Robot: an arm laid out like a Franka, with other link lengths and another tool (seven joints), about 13 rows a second.
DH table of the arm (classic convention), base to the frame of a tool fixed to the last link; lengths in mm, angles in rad. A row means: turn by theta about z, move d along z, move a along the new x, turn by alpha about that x. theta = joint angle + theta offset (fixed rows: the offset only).
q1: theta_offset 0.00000  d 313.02  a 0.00  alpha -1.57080
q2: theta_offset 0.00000  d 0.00  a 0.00  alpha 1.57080
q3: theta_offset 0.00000  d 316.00  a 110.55  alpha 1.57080
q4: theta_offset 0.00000  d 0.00  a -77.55  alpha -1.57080
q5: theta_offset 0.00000  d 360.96  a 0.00  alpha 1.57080
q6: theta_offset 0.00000  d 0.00  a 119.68  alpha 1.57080
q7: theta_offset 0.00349  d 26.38  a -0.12  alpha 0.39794
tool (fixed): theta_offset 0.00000  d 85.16  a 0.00  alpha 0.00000
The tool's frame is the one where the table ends.
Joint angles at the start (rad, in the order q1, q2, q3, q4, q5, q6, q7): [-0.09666 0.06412 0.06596 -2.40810 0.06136 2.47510 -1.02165]
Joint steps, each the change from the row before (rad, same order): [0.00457 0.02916 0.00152 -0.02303 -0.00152 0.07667 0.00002]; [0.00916 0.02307 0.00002 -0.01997 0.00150 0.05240 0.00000]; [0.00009 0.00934 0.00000 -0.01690 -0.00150 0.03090 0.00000]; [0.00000 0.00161 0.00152 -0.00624 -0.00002 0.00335 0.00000]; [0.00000 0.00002 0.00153 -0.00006 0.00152 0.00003 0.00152]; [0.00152 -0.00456 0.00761 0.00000 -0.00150 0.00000 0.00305]
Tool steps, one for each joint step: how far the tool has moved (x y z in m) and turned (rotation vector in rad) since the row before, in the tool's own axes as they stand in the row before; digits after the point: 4 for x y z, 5 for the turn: [0.0008 0.0043 0.0159 -0.02137 0.00870 -0.00935]; [0.0010 0.0008 0.0148 -0.00747 0.00227 -0.00778]; [-0.0026 0.0001 0.0081 -0.00478 0.00090 -0.00092]; [-0.0007 -0.0010 0.0032 0.00383 -0.00274 -0.00023]; [0.0006 -0.0004 0.0002 0.00061 0.00124 0.00094]; [0.0041 -0.0031 -0.0010 -0.00332 -0.00048 -0.00791]
